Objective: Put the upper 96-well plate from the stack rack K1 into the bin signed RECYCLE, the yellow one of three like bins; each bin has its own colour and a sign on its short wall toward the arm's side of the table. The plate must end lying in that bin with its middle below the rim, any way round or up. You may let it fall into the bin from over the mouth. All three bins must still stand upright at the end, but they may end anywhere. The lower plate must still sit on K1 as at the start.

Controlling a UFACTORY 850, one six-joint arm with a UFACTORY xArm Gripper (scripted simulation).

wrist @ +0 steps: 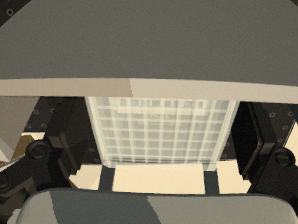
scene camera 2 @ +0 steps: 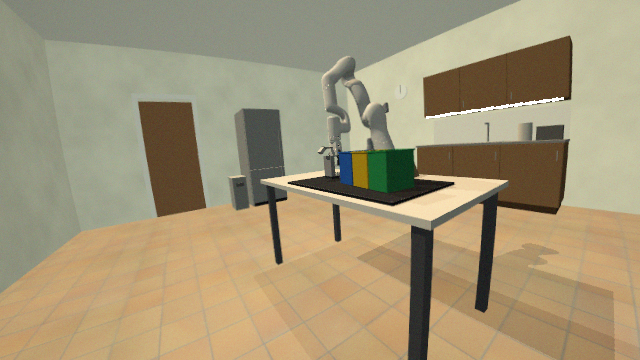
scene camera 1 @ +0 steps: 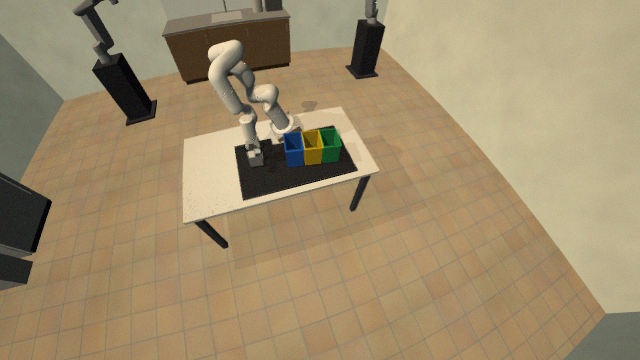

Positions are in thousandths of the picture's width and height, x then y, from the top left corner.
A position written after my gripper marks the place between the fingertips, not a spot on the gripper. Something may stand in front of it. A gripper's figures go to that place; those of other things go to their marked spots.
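My gripper (wrist: 545, 453) lies 0.14 m from the lens; a 96-well plate (wrist: 441, 596), 0.15 m from the lens.
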